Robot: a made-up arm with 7 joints. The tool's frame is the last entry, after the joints.
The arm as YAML. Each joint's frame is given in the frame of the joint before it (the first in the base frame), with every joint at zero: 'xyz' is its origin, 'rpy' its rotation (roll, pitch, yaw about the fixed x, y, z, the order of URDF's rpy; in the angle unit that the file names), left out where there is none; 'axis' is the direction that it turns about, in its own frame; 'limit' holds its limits. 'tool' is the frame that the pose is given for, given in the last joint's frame.
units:
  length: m
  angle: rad
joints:
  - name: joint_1
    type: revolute
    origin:
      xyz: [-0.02, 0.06, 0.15]
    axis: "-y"
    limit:
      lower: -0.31
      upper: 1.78
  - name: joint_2
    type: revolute
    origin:
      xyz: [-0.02, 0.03, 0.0]
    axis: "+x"
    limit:
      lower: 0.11
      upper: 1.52
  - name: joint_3
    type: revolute
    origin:
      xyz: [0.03, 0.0, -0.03]
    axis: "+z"
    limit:
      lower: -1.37
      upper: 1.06
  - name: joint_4
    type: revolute
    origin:
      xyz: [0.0, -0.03, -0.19]
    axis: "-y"
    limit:
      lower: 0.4
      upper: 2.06
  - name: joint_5
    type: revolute
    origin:
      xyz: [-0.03, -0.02, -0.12]
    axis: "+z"
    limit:
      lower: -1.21
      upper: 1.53
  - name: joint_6
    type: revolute
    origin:
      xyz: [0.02, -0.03, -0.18]
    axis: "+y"
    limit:
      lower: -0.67
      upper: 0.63
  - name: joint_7
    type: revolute
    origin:
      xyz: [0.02, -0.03, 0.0]
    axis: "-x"
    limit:
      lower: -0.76
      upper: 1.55
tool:
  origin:
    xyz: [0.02, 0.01, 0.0]
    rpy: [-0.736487, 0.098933, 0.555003]
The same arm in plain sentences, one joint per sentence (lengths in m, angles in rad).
The arm has seven revolute joints in a row. What follows holds with every joint at zero, and every direction is one of the base frame's.
The first joint lies 0.02 m along -x and 0.06 m along +y and 0.15 m along +z from the base frame's origin and turns about -y, from -0.31 to 1.78 rad.
The second joint lies 0.02 m along -x and 0.03 m along +y from the first joint and turns about +x, from 0.11 to 1.52 rad.
The third joint lies 0.03 m along +x and 0.03 m along -z from the second joint and turns about +z, from -1.37 to 1.06 rad.
The fourth joint lies 0.03 m along -y and 0.19 m along -z from the third joint and turns about -y, from 0.4 to 2.06 rad.
The fifth joint lies 0.03 m along -x and 0.02 m along -y and 0.12 m along -z from the fourth joint and turns about +z, from -1.21 to 1.53 rad.
The sixth joint lies 0.02 m along +x and 0.03 m along -y and 0.18 m along -z from the fifth joint and turns about +y, from -0.67 to 0.63 rad.
The seventh joint lies 0.02 m along +x and 0.03 m along -y from the sixth joint and turns about -x, from -0.76 to 1.55 rad.
The tool frame, which is the frame that the pose is given for, lies 0.02 m along +x and 0.01 m along +y from the seventh joint; its axes are the base frame's turned by roll -0.7365, pitch 0.0989 and yaw 0.555 rad (as in URDF: about the fixed x, then y, then z).

